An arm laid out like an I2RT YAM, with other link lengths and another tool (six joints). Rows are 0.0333 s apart.
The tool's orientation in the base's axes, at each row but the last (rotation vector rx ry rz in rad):
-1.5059 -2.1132 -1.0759
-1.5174 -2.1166 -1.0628
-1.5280 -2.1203 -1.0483
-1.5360 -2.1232 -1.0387
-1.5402 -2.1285 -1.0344
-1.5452 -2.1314 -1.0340
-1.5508 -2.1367 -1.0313
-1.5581 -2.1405 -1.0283
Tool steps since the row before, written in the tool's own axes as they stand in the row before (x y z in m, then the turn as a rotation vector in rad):
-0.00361 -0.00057 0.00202 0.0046 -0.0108 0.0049
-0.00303 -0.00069 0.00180 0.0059 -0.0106 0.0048
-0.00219 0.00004 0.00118 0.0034 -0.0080 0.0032
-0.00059 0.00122 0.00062 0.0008 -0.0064 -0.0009
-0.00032 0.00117 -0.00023 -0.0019 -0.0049 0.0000
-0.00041 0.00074 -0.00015 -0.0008 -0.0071 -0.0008
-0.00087 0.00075 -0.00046 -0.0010 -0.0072 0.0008
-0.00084 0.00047 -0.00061 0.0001 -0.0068 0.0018
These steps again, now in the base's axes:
0.00119 -0.00098 -0.00388 -0.0108 0.0050 -0.0044
0.00080 -0.00082 -0.00340 -0.0112 0.0058 -0.0035
0.00104 -0.00063 -0.00217 -0.0081 0.0033 -0.0030
0.00143 0.00023 -0.00035 -0.0063 -0.0011 -0.0012
0.00115 -0.00020 0.00039 -0.0038 -0.0021 -0.0030
0.00081 -0.00027 0.00012 -0.0063 -0.0022 -0.0026
0.00093 -0.00081 0.00006 -0.0061 -0.0013 -0.0038
0.00064 -0.00094 0.00009 -0.0060 0.0003 -0.0037

